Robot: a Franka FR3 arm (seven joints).
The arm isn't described. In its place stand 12 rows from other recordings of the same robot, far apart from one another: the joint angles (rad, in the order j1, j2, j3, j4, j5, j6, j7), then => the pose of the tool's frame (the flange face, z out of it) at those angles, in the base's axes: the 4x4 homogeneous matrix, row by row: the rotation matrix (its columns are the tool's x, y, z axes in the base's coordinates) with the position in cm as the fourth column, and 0 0 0 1 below.
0.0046, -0.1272, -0.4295, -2.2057, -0.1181, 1.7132, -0.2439 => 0.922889 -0.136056 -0.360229 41.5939; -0.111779 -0.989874 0.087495 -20.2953; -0.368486 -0.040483 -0.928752 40.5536; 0 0 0 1
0.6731, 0.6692, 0.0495, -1.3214, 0.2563, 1.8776, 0.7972 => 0.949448 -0.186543 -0.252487 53.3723; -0.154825 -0.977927 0.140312 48.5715; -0.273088 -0.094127 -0.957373 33.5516; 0 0 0 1
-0.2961, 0.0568, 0.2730, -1.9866, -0.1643, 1.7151, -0.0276 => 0.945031 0.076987 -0.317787 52.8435; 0.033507 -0.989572 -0.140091 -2.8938; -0.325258 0.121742 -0.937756 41.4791; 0 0 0 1
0.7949, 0.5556, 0.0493, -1.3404, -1.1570, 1.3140, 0.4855 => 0.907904 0.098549 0.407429 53.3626; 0.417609 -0.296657 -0.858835 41.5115; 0.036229 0.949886 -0.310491 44.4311; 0 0 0 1
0.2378, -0.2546, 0.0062, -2.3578, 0.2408, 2.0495, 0.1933 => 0.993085 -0.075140 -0.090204 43.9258; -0.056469 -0.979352 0.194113 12.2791; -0.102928 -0.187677 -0.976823 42.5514; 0 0 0 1
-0.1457, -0.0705, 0.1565, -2.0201, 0.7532, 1.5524, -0.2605 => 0.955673 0.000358 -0.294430 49.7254; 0.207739 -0.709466 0.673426 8.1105; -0.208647 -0.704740 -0.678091 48.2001; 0 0 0 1
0.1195, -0.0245, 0.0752, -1.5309, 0.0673, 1.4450, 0.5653 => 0.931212 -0.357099 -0.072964 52.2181; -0.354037 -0.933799 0.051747 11.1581; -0.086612 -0.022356 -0.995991 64.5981; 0 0 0 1
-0.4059, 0.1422, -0.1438, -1.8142, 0.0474, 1.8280, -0.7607 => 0.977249 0.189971 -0.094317 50.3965; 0.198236 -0.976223 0.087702 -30.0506; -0.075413 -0.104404 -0.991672 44.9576; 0 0 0 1
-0.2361, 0.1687, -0.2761, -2.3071, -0.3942, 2.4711, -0.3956 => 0.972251 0.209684 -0.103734 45.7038; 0.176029 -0.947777 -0.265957 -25.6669; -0.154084 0.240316 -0.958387 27.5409; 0 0 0 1
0.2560, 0.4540, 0.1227, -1.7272, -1.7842, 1.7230, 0.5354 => 0.816570 0.051001 0.574989 65.9169; 0.570850 0.076530 -0.817480 15.3204; -0.085696 0.995762 0.033378 38.2246; 0 0 0 1
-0.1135, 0.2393, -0.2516, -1.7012, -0.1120, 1.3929, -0.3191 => 0.843040 -0.046398 -0.535846 52.3478; -0.036109 -0.998907 0.029683 -20.4501; -0.536637 -0.005675 -0.843794 42.6867; 0 0 0 1
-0.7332, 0.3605, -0.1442, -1.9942, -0.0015, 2.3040, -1.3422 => 0.887706 0.455055 -0.070025 38.6506; 0.456337 -0.889803 0.002626 -46.0901; -0.061113 -0.034286 -0.997542 27.7700; 0 0 0 1
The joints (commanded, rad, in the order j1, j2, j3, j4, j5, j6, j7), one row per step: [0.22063 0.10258 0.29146 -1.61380 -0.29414 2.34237 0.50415]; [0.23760 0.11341 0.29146 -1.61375 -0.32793 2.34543 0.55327]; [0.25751 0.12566 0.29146 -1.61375 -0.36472 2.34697 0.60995]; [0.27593 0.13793 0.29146 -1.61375 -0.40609 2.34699 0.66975]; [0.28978 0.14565 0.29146 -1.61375 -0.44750 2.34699 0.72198]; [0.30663 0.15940 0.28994 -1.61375 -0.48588 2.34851 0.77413]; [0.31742 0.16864 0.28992 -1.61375 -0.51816 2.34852 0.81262]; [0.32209 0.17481 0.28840 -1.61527 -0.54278 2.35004 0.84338]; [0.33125 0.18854 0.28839 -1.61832 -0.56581 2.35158 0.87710]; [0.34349 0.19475 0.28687 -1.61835 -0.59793 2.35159 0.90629]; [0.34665 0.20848 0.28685 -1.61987 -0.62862 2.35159 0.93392]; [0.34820 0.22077 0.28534 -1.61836 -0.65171 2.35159 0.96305]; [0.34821 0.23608 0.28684 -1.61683 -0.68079 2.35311 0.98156]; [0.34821 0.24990 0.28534 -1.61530 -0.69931 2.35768 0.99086]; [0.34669 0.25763 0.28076 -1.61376 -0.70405 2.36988 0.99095]
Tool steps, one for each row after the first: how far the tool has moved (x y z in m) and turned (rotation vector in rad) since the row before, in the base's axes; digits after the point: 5 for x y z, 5 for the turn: [-0.00176 0.01003 -0.00613 0.00017 -0.00260 -0.01570]; [-0.00256 0.01169 -0.00725 0.00150 -0.00161 -0.01813]; [-0.00236 0.01074 -0.00747 -0.00076 -0.00378 -0.02121]; [-0.00228 0.00785 -0.00463 -0.00359 -0.01027 -0.01928]; [-0.00145 0.00936 -0.00831 -0.00161 -0.00520 -0.01701]; [-0.00122 0.00638 -0.00567 -0.00422 -0.00684 -0.01233]; [0.00049 0.00219 -0.00443 -0.00200 -0.00628 -0.01444]; [-0.00003 0.00606 -0.01005 -0.00170 0.00285 -0.01063]; [-0.00228 0.00621 -0.00383 -0.00858 -0.01171 -0.00405]; [0.00206 0.00256 -0.00943 -0.01131 -0.00305 -0.01028]; [0.00290 0.00090 -0.00706 -0.00231 -0.00293 -0.01614]; [0.00300 0.00183 -0.00874 -0.01326 -0.00454 -0.00405]; [0.00351 0.00056 -0.00770 -0.00939 -0.00175 -0.00088]; [0.00367 -0.00148 -0.00318 0.00114 -0.00378 0.00209]
